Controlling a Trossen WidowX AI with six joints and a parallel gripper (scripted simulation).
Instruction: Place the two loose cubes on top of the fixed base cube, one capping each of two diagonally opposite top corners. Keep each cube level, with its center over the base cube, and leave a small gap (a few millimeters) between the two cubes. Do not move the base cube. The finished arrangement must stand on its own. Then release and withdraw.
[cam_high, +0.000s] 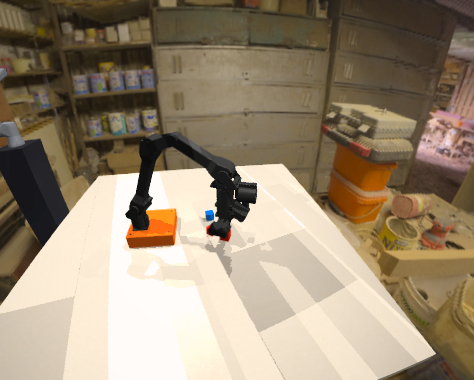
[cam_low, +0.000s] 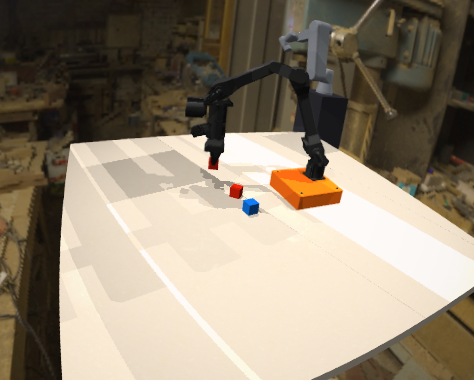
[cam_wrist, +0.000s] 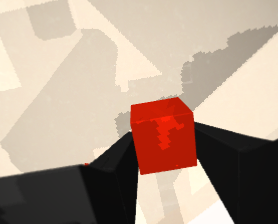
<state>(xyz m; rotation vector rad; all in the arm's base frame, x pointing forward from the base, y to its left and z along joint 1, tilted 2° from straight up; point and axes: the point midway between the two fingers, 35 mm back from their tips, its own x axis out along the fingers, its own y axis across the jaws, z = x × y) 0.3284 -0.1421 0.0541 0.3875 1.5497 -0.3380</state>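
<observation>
Now: the blue cube 21 cm to the left of my gripper tip, 6 cm below it and 3 cm behind it.
</observation>
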